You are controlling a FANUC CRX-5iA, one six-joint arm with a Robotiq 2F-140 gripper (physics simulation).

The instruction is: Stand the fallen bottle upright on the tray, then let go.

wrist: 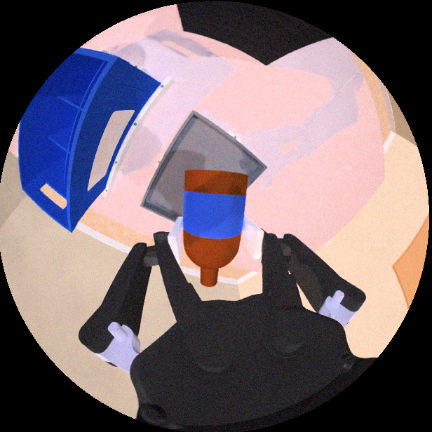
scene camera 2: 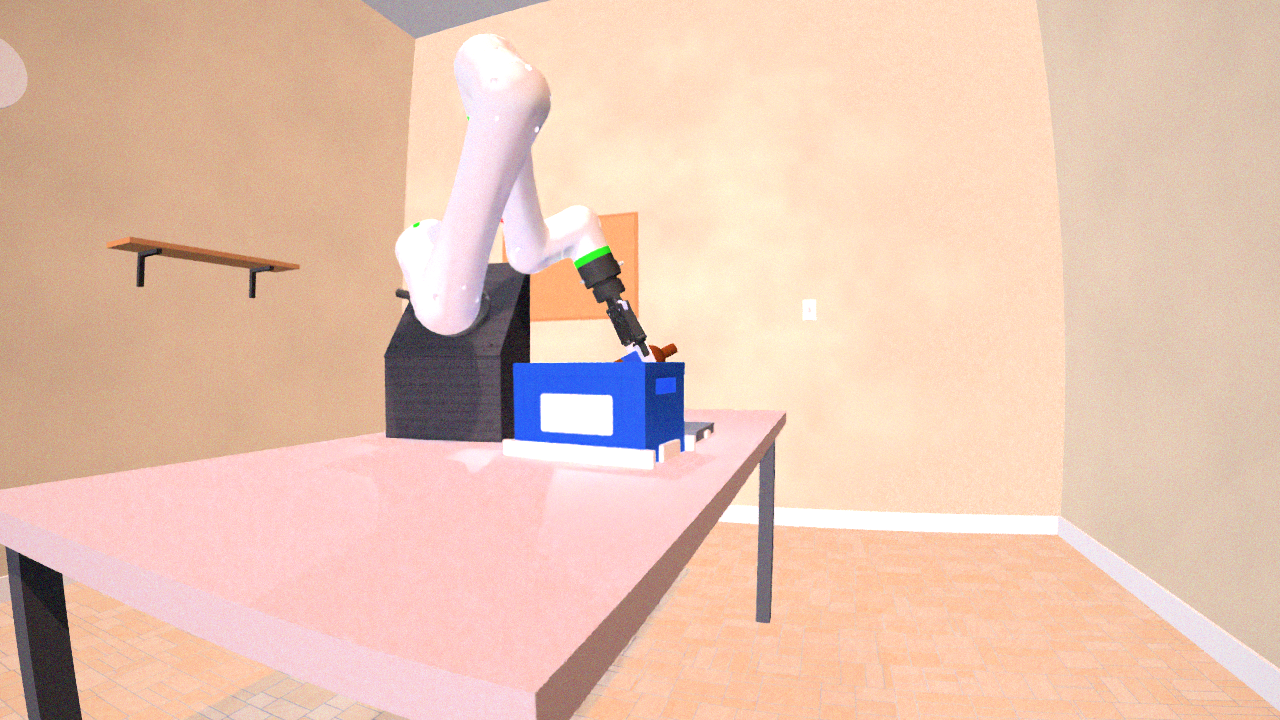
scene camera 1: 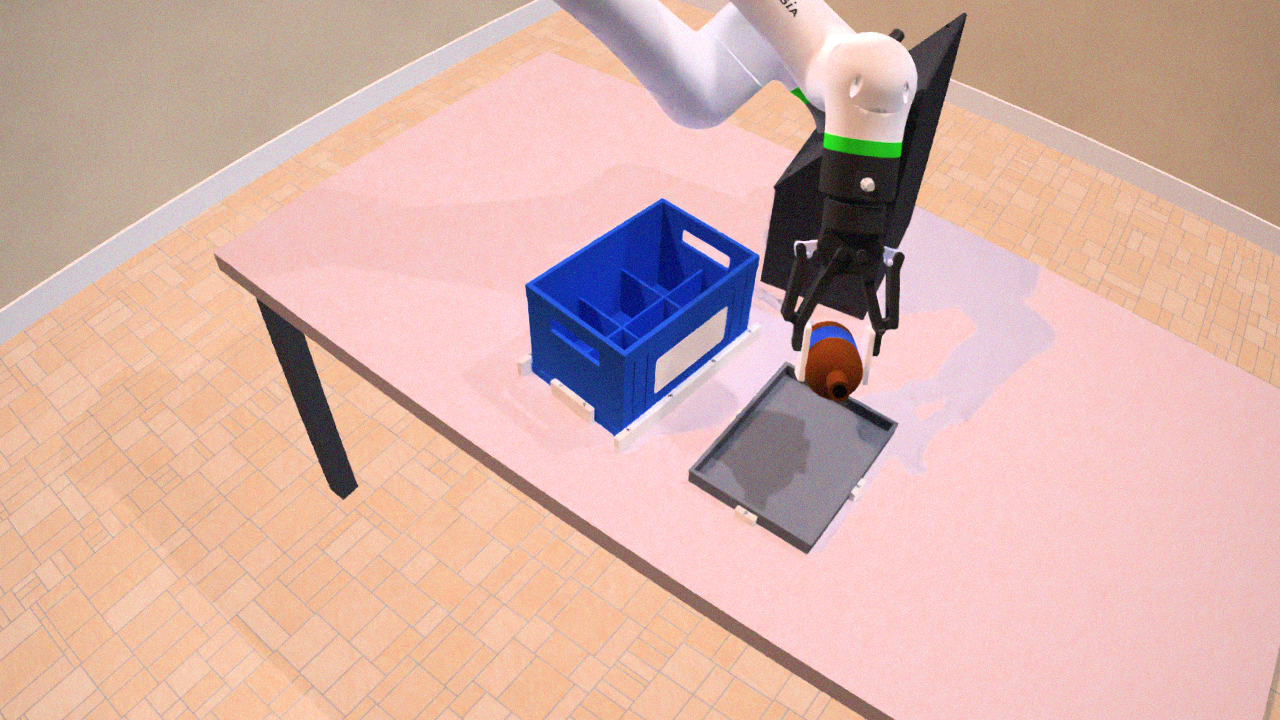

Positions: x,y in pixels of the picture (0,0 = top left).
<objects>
my gripper: wrist; scene camera 2; scene camera 1 830,378
same spot on my gripper: (scene camera 2: 632,336) = (wrist: 156,250)
</objects>
